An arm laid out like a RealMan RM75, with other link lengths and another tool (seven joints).
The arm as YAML. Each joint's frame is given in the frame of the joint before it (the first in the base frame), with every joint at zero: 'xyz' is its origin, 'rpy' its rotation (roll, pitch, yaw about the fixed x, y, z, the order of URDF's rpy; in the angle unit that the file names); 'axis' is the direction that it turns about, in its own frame. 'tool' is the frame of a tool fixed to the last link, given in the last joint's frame.
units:
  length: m
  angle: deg
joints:
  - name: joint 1
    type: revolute
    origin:
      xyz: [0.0, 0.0, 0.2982]
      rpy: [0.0, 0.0, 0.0]
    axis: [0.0, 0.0, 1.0]
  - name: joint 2
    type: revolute
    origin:
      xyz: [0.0, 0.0, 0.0]
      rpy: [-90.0, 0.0, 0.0]
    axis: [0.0, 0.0, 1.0]
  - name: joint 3
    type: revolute
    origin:
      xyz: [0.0, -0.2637, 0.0]
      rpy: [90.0, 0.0, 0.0]
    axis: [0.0, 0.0, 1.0]
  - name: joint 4
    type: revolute
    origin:
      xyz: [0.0, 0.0, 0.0]
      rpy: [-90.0, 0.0, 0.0]
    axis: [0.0, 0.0, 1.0]
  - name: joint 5
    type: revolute
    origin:
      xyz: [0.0, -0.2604, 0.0]
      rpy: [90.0, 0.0, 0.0]
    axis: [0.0, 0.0, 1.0]
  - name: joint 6
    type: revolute
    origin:
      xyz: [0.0, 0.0, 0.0]
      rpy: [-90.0, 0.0, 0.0]
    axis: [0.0, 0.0, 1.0]
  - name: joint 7
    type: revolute
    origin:
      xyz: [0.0, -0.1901, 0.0]
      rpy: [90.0, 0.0, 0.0]
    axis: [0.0, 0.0, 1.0]
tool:
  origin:
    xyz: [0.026, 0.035, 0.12]
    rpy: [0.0, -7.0, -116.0]
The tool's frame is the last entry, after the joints.
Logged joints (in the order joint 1, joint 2, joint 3, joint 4, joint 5, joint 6, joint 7), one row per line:
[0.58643 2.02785 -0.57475 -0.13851 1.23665 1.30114 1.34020]
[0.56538 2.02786 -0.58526 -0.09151 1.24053 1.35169 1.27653]
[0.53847 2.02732 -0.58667 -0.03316 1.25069 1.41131 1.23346]
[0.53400 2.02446 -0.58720 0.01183 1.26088 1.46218 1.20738]
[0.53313 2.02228 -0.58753 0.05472 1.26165 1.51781 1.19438]
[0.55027 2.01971 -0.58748 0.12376 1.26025 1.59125 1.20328]
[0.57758 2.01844 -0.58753 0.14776 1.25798 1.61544 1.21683]
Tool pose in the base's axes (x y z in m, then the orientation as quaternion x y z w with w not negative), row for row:
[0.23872 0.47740 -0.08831 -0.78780 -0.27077 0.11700 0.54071]
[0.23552 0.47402 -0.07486 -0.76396 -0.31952 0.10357 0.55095]
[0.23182 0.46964 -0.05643 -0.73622 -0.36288 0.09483 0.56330]
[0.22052 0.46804 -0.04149 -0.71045 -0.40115 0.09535 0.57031]
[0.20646 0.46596 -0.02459 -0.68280 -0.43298 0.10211 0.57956]
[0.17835 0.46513 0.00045 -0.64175 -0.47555 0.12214 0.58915]
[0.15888 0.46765 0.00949 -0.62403 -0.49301 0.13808 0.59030]
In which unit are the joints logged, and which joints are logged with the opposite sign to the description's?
The joints are logged in radians. Opposite sign: joint 4, joint 5, joint 6.
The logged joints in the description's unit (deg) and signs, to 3 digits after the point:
[33.600 116.187 -32.931 7.936 -70.855 -74.550 76.788]
[32.394 116.188 -33.533 5.243 -71.077 -77.446 73.140]
[30.852 116.157 -33.614 1.900 -71.659 -80.862 70.672]
[30.596 115.993 -33.644 -0.678 -72.243 -83.777 69.178]
[30.546 115.868 -33.663 -3.135 -72.287 -86.964 68.433]
[31.528 115.721 -33.660 -7.091 -72.207 -91.172 68.943]
[33.093 115.648 -33.663 -8.466 -72.077 -92.558 69.719]

